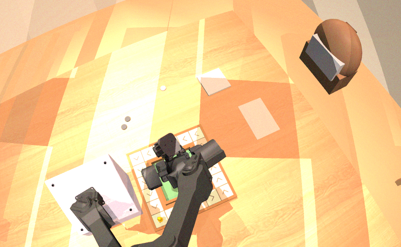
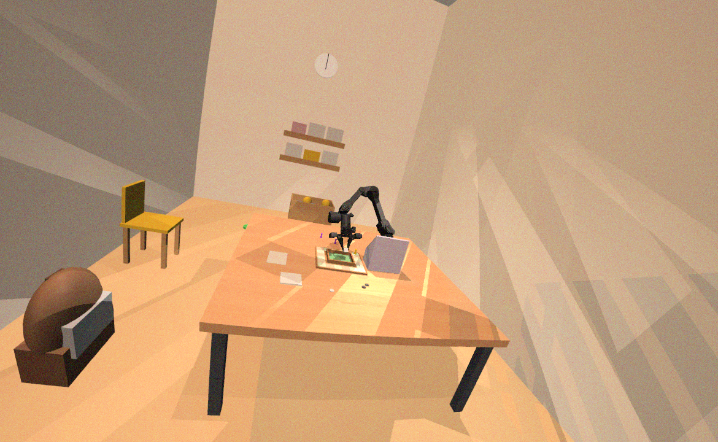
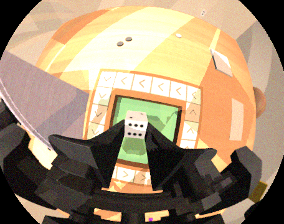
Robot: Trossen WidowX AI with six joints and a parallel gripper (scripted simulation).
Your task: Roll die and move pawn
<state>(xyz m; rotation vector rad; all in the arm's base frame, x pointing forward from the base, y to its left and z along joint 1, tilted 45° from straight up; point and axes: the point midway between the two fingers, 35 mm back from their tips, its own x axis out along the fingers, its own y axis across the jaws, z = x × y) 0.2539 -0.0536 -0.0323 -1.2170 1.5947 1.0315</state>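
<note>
My gripper tip is now 11 cm past the yellow pawn, 12 cm to the left of it and 5 cm above it. Also, from my gripper tip: white disc 13 cm ahead, 31 cm to the left, 8 cm below; white die right at my gripper tip; dice tray 1 cm ahead, 3 cm to the right, 7 cm below.
</note>
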